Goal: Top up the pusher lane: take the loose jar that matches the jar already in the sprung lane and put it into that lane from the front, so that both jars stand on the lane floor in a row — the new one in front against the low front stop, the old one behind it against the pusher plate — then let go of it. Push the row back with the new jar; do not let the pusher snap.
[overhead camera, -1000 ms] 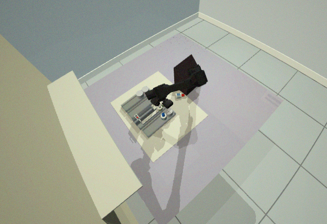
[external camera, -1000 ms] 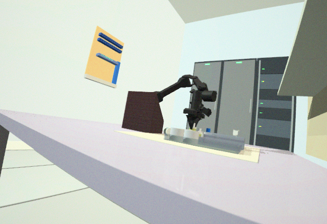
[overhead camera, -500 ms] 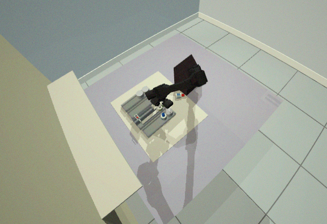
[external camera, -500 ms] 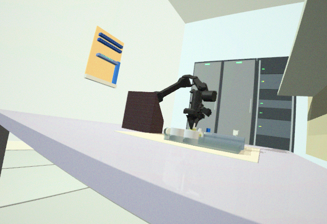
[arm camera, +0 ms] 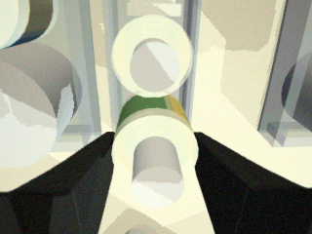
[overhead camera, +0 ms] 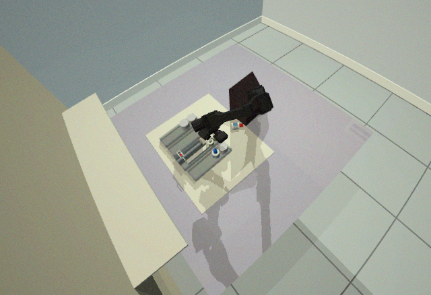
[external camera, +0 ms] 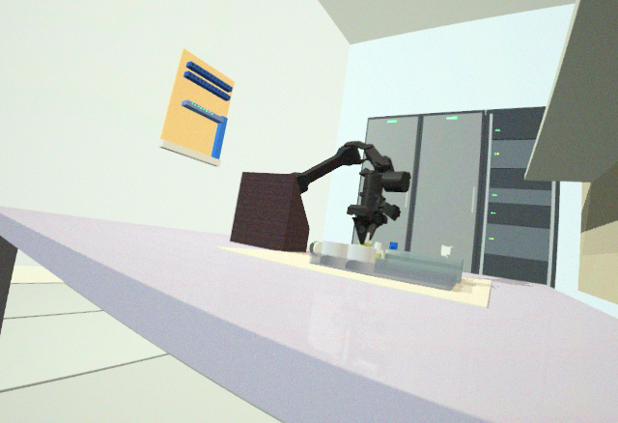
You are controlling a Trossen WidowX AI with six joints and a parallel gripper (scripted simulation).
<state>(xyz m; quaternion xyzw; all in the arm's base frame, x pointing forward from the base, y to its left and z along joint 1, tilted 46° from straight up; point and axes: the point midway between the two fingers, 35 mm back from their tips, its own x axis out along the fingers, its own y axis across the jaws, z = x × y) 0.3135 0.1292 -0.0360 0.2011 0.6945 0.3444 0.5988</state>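
Now: the sprung lane 15 cm ahead of my gripper tip and 4 cm below it.
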